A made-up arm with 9 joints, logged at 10 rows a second.
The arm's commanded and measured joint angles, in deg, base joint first. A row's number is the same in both.
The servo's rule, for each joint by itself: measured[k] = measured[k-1] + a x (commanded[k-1-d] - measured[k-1]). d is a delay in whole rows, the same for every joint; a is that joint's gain. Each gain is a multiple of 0.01, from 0.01 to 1. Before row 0 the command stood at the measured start. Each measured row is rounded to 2 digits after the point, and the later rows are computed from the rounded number. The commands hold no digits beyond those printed.
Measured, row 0: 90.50, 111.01, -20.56, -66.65, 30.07, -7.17, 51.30, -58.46, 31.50
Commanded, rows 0 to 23: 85.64, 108.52, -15.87, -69.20, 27.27, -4.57, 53.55, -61.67, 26.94; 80.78, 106.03, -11.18, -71.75, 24.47, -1.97, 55.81, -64.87, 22.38; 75.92, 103.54, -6.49, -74.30, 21.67, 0.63, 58.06, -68.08, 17.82; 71.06, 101.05, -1.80, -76.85, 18.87, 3.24, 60.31, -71.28, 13.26; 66.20, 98.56, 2.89, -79.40, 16.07, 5.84, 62.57, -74.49, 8.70; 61.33, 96.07, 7.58, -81.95, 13.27, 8.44, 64.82, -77.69, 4.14; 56.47, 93.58, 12.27, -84.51, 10.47, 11.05, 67.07, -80.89, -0.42; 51.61, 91.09, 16.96, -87.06, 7.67, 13.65, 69.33, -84.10, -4.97; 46.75, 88.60, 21.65, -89.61, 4.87, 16.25, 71.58, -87.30, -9.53; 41.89, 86.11, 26.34, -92.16, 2.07, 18.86, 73.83, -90.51, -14.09; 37.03, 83.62, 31.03, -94.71, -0.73, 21.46, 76.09, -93.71, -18.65; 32.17, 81.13, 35.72, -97.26, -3.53, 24.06, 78.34, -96.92, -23.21; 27.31, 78.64, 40.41, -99.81, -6.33, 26.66, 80.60, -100.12, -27.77; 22.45, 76.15, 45.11, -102.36, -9.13, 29.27, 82.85, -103.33, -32.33; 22.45, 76.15, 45.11, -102.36, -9.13, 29.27, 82.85, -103.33, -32.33; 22.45, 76.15, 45.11, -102.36, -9.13, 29.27, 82.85, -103.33, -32.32; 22.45, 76.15, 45.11, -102.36, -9.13, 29.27, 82.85, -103.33, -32.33; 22.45, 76.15, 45.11, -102.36, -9.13, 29.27, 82.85, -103.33, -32.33; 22.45, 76.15, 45.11, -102.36, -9.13, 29.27, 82.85, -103.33, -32.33; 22.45, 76.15, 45.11, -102.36, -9.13, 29.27, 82.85, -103.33, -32.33; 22.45, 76.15, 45.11, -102.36, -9.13, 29.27, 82.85, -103.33, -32.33; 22.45, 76.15, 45.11, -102.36, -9.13, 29.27, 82.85, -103.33, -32.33; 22.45, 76.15, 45.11, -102.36, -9.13, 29.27, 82.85, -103.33, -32.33; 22.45, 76.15, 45.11, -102.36, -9.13, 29.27, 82.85, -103.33, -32.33
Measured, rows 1 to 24: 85.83, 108.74, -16.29, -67.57, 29.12, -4.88, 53.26, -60.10, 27.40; 80.98, 106.27, -11.64, -69.07, 27.54, -2.32, 55.48, -62.53, 22.88; 76.12, 103.79, -6.95, -70.95, 25.54, 0.28, 57.72, -65.36, 18.33; 71.26, 101.30, -2.26, -73.07, 23.27, 2.88, 59.97, -68.38, 13.77; 66.40, 98.81, 2.43, -75.35, 20.82, 5.48, 62.23, -71.50, 9.21; 61.53, 96.32, 7.12, -77.73, 18.25, 8.08, 64.48, -74.66, 4.65; 56.67, 93.83, 11.81, -80.17, 15.60, 10.69, 66.73, -77.84, 0.09; 51.81, 91.34, 16.50, -82.65, 12.90, 13.29, 68.99, -81.03, -4.46; 46.95, 88.85, 21.19, -85.16, 10.17, 15.89, 71.24, -84.23, -9.02; 42.09, 86.36, 25.88, -87.68, 7.42, 18.50, 73.49, -87.43, -13.58; 37.23, 83.87, 30.57, -90.21, 4.65, 21.10, 75.75, -90.63, -18.14; 32.37, 81.38, 35.26, -92.75, 1.87, 23.70, 78.00, -93.84, -22.70; 27.51, 78.89, 39.95, -95.29, -0.92, 26.30, 80.26, -97.04, -27.26; 22.65, 76.40, 44.65, -97.84, -3.71, 28.91, 82.51, -100.25, -31.82; 22.46, 76.17, 45.07, -99.47, -5.55, 29.23, 82.81, -101.82, -32.28; 22.45, 76.15, 45.11, -100.51, -6.77, 29.27, 82.84, -102.59, -32.32; 22.45, 76.15, 45.11, -101.18, -7.57, 29.27, 82.85, -102.97, -32.33; 22.45, 76.15, 45.11, -101.60, -8.10, 29.27, 82.85, -103.15, -32.33; 22.45, 76.15, 45.11, -101.87, -8.45, 29.27, 82.85, -103.24, -32.33; 22.45, 76.15, 45.11, -102.05, -8.68, 29.27, 82.85, -103.29, -32.33; 22.45, 76.15, 45.11, -102.16, -8.83, 29.27, 82.85, -103.31, -32.33; 22.45, 76.15, 45.11, -102.23, -8.93, 29.27, 82.85, -103.32, -32.33; 22.45, 76.15, 45.11, -102.28, -9.00, 29.27, 82.85, -103.33, -32.33; 22.45, 76.15, 45.11, -102.31, -9.04, 29.27, 82.85, -103.33, -32.33
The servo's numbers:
d 0
a 0.96 0.91 0.91 0.36 0.34 0.88 0.87 0.51 0.90

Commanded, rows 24 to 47: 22.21, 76.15, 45.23, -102.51, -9.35, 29.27, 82.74, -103.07, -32.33; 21.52, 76.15, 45.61, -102.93, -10.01, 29.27, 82.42, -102.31, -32.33; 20.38, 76.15, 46.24, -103.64, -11.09, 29.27, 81.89, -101.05, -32.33; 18.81, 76.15, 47.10, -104.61, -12.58, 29.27, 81.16, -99.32, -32.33; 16.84, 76.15, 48.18, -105.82, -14.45, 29.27, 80.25, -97.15, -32.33; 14.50, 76.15, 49.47, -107.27, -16.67, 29.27, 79.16, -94.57, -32.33; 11.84, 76.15, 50.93, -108.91, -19.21, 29.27, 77.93, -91.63, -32.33; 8.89, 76.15, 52.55, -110.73, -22.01, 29.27, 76.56, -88.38, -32.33; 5.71, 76.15, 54.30, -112.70, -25.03, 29.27, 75.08, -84.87, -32.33; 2.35, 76.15, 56.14, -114.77, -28.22, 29.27, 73.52, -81.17, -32.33; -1.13, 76.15, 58.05, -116.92, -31.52, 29.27, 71.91, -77.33, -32.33; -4.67, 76.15, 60.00, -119.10, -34.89, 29.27, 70.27, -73.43, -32.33; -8.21, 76.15, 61.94, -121.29, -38.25, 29.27, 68.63, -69.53, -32.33; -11.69, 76.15, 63.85, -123.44, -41.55, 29.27, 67.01, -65.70, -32.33; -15.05, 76.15, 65.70, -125.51, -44.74, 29.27, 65.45, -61.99, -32.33; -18.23, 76.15, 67.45, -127.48, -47.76, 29.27, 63.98, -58.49, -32.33; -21.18, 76.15, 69.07, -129.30, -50.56, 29.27, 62.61, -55.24, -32.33; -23.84, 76.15, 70.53, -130.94, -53.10, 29.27, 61.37, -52.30, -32.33; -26.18, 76.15, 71.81, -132.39, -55.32, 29.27, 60.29, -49.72, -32.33; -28.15, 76.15, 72.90, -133.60, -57.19, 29.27, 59.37, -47.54, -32.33; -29.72, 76.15, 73.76, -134.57, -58.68, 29.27, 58.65, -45.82, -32.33; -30.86, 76.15, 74.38, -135.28, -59.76, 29.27, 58.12, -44.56, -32.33; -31.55, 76.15, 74.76, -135.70, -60.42, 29.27, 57.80, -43.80, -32.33; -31.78, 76.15, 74.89, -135.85, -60.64, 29.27, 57.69, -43.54, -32.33
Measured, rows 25 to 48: 22.22, 76.15, 45.22, -102.38, -9.15, 29.27, 82.75, -103.20, -32.33; 21.55, 76.15, 45.57, -102.58, -9.44, 29.27, 82.46, -102.75, -32.33; 20.43, 76.15, 46.18, -102.96, -10.00, 29.27, 81.96, -101.88, -32.33; 18.87, 76.15, 47.02, -103.55, -10.88, 29.27, 81.26, -100.57, -32.33; 16.92, 76.15, 48.08, -104.37, -12.09, 29.27, 80.38, -98.83, -32.33; 14.60, 76.15, 49.34, -105.41, -13.65, 29.27, 79.32, -96.66, -32.33; 11.95, 76.15, 50.79, -106.67, -15.54, 29.27, 78.11, -94.09, -32.33; 9.01, 76.15, 52.39, -108.13, -17.74, 29.27, 76.76, -91.18, -32.33; 5.84, 76.15, 54.13, -109.78, -20.22, 29.27, 75.30, -87.96, -32.33; 2.49, 76.15, 55.96, -111.58, -22.94, 29.27, 73.75, -84.50, -32.33; -0.99, 76.15, 57.86, -113.50, -25.86, 29.27, 72.15, -80.84, -32.33; -4.52, 76.15, 59.81, -115.52, -28.93, 29.27, 70.51, -77.06, -32.33; -8.06, 76.15, 61.75, -117.60, -32.10, 29.27, 68.87, -73.22, -32.33; -11.54, 76.15, 63.66, -119.70, -35.31, 29.27, 67.25, -69.38, -32.33; -14.91, 76.15, 65.52, -121.79, -38.52, 29.27, 65.68, -65.61, -32.33; -18.10, 76.15, 67.28, -123.84, -41.66, 29.27, 64.20, -61.98, -32.33; -21.06, 76.15, 68.91, -125.81, -44.69, 29.27, 62.82, -58.54, -32.33; -23.73, 76.15, 70.38, -127.66, -47.55, 29.27, 61.56, -55.36, -32.33; -26.08, 76.15, 71.68, -129.36, -50.19, 29.27, 60.46, -52.48, -32.33; -28.07, 76.15, 72.79, -130.89, -52.57, 29.27, 59.51, -49.96, -32.33; -29.65, 76.15, 73.67, -132.21, -54.65, 29.27, 58.76, -47.85, -32.33; -30.81, 76.15, 74.32, -133.32, -56.39, 29.27, 58.20, -46.17, -32.33; -31.52, 76.15, 74.72, -134.18, -57.76, 29.27, 57.85, -44.96, -32.33; -31.77, 76.15, 74.87, -134.78, -58.74, 29.27, 57.71, -44.24, -32.33
